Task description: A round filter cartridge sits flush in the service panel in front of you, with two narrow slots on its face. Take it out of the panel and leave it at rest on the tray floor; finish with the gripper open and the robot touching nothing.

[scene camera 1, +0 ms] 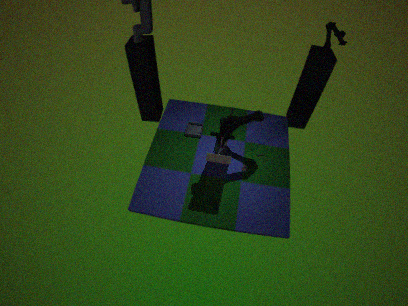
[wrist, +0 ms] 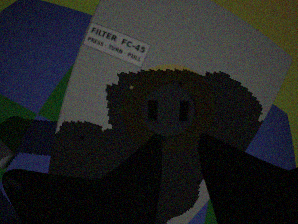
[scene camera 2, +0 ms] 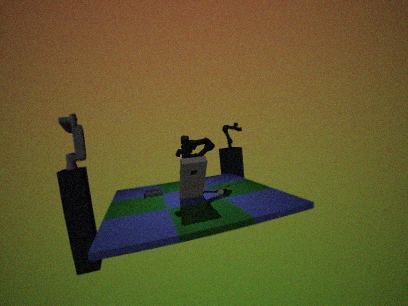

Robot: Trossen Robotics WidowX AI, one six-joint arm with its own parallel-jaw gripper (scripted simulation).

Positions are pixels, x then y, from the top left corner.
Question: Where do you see a grey service panel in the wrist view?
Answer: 233, 73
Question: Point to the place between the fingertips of my gripper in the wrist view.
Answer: At 180, 142
